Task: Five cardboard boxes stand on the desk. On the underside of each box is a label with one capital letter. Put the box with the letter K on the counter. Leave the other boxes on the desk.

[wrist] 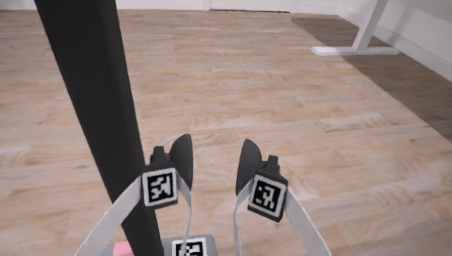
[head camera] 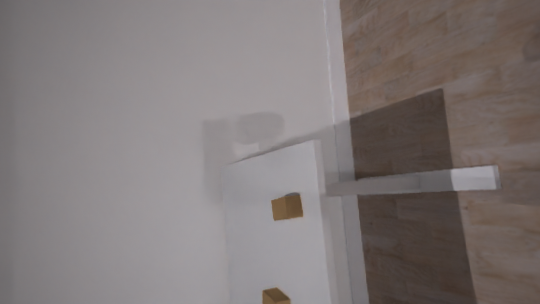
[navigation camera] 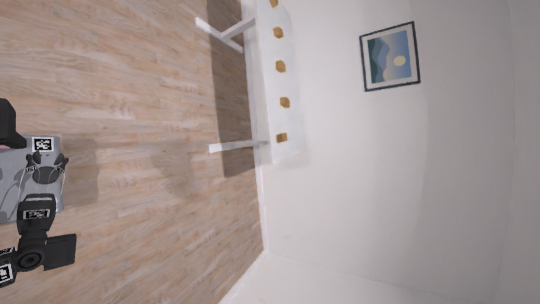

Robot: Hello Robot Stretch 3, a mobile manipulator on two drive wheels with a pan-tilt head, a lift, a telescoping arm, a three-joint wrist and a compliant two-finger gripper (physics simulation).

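Places are measured from the robot's base along level axes (x ahead, y left, z up), in millimetres.
Pixels of known places: gripper, fingertip midpoint: (wrist: 215, 155) (navigation camera: 50, 152); robot's base, origin of the base link: (navigation camera: 45, 173).
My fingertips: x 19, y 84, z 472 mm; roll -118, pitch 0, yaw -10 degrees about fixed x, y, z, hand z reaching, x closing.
Note:
Ahead of a thing's pixels: the offset from my fingertips to its top centre. "*": to the spot under its first point. Level surfaces: height alone.
Several brown cardboard boxes stand in a row along the white desk {dz +249 mm} (head camera: 260, 250) (navigation camera: 292, 120). In the navigation view they are the top box {* dx +1051, dy +1216, dz +272 mm} (navigation camera: 273, 3), a second box {dx +1110, dy +977, dz +299 mm} (navigation camera: 278, 32), the middle box {dx +1119, dy +670, dz +299 mm} (navigation camera: 280, 66), a fourth box {dx +1169, dy +380, dz +299 mm} (navigation camera: 284, 102) and the box nearest the desk's lower end {* dx +1027, dy +77, dz +292 mm} (navigation camera: 281, 137). The head view shows one box {dx +1072, dy +80, dz +299 mm} (head camera: 287, 207) near the desk end and part of another box (head camera: 276, 297) at the bottom edge. Their undersides and letters are hidden. My gripper (navigation camera: 47, 161) (wrist: 215, 155) is open and empty, over my base, well away from the desk. The counter does not show.
A white desk leg (head camera: 475, 178) (navigation camera: 230, 146) stands on the wood floor. In the wrist view a desk foot (wrist: 355, 51) shows at upper right, and a black bar (wrist: 100, 100) runs down the left. A framed picture (navigation camera: 390, 57) hangs on the wall above the desk.

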